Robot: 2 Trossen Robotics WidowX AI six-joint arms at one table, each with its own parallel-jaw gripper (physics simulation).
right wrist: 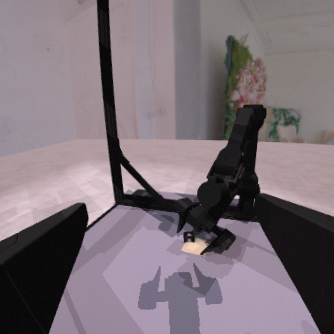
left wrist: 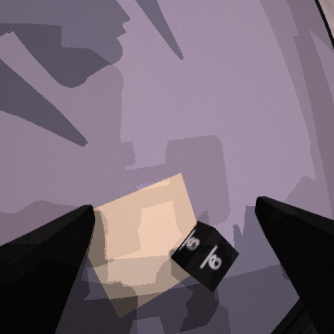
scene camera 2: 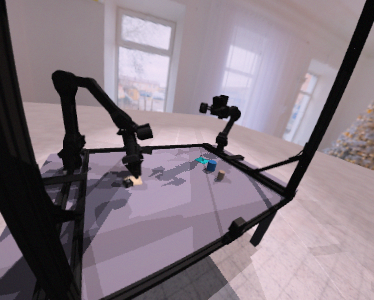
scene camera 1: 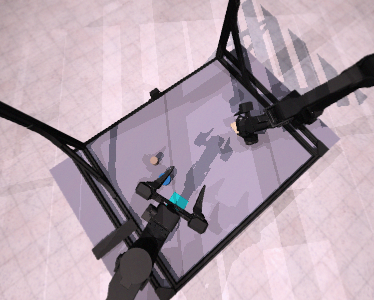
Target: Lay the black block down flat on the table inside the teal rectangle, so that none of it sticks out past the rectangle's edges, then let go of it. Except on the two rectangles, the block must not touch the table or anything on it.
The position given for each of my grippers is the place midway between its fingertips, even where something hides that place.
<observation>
My left gripper (left wrist: 175, 208) is open, holding nothing. Also in view: a black block (left wrist: 205, 254). My right gripper (scene camera 1: 189, 175) is open, holding nothing. Also in view: a tan rectangle (left wrist: 133, 236).
My left gripper is seen too in the right wrist view (right wrist: 188, 242). My right gripper shows as well in the right wrist view (right wrist: 172, 206).
</observation>
